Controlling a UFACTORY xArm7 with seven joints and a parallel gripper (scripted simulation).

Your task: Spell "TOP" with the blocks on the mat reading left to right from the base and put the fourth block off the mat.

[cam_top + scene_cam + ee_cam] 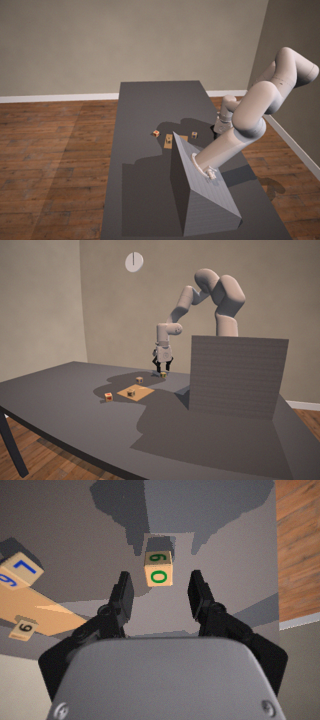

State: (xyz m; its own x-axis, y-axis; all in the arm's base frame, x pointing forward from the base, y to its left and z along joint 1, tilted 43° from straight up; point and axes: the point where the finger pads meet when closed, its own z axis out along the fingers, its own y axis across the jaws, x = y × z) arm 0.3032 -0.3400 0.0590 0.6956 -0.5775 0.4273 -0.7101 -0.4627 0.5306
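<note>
Now: the tan mat 250 mm to the left of my hand, 100 mm ahead of it and 50 mm below it. Round my hand: blue-lettered block 120 mm to the left, 120 mm ahead, 40 mm below.
</note>
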